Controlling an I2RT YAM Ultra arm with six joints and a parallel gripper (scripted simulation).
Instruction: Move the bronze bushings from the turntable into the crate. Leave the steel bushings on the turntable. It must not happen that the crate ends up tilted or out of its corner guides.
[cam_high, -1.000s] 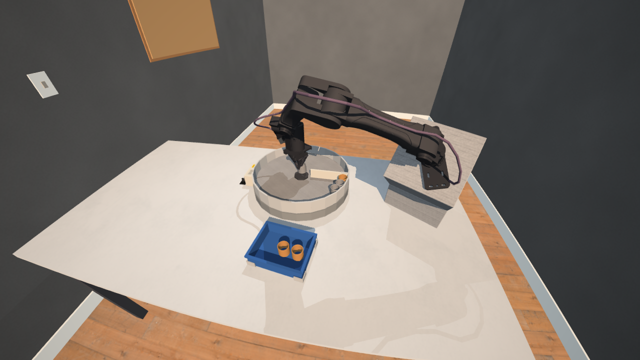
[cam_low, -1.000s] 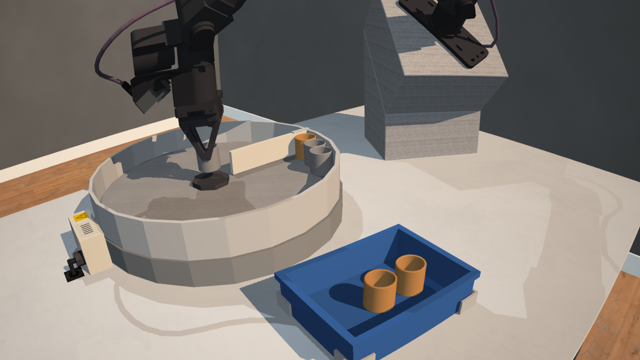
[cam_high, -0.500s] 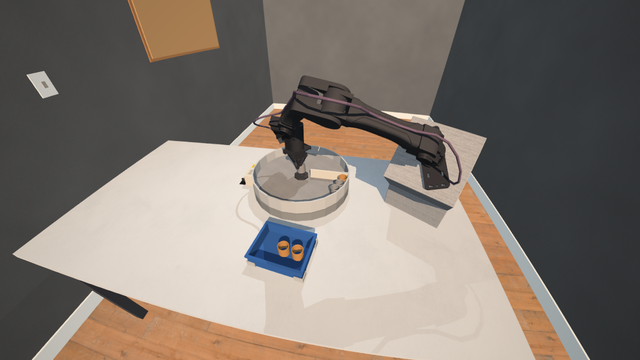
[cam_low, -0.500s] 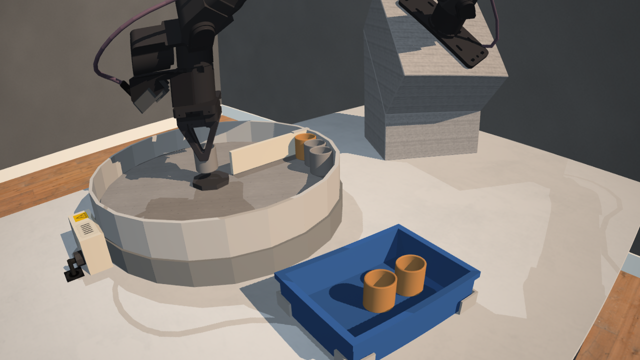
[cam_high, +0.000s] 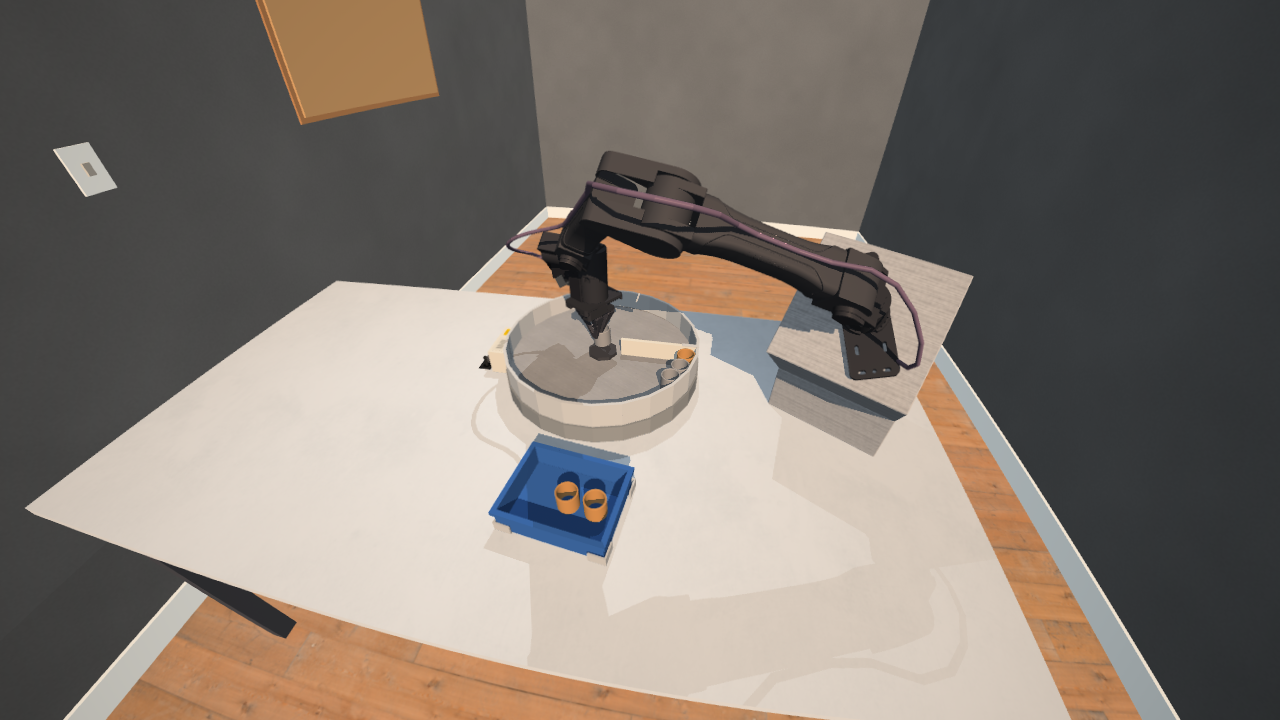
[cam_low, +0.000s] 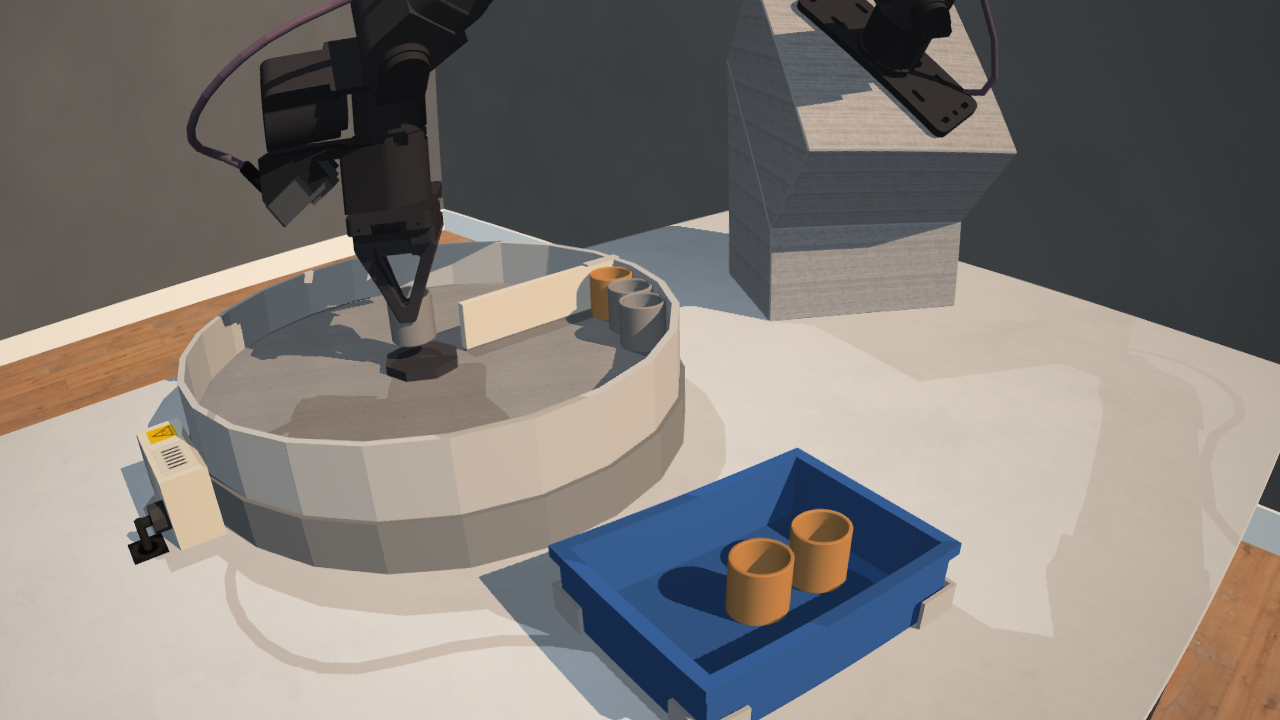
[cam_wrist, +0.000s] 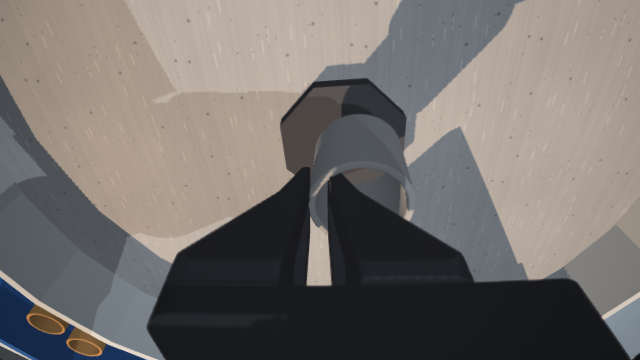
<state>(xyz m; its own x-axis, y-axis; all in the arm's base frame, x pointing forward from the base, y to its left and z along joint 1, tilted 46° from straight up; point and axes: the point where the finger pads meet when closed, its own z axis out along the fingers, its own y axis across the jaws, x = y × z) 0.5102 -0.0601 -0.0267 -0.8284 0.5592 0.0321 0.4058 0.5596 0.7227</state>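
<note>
Right now my hand is 1 cm past the round turntable, 1 cm to the left of it and 5 cm above it. From my hand the other things lie so: blue crate (7 cm behind, 34 cm to the left, 8 cm below).
</note>
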